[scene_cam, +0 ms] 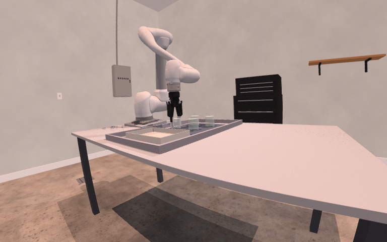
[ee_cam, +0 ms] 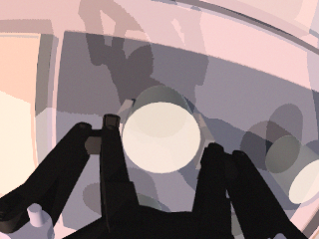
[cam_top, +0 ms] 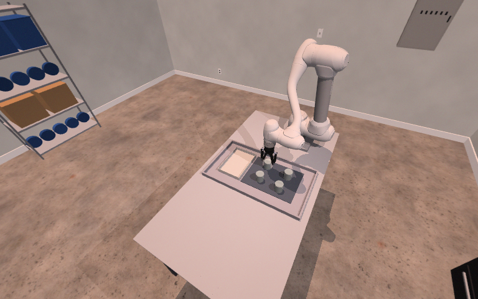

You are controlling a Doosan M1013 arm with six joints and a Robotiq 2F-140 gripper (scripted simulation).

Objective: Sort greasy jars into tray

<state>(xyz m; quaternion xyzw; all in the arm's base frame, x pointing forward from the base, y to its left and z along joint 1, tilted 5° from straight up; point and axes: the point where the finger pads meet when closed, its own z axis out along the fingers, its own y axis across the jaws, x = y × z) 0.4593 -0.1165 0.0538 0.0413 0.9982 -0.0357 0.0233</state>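
Right now my hand is 250 mm to the left of the cream-floored tray, 60 mm short of it and 40 mm above it. The rest, counted from my hand: dark drying mat (90 mm ahead, 70 mm to the left, 50 mm below).
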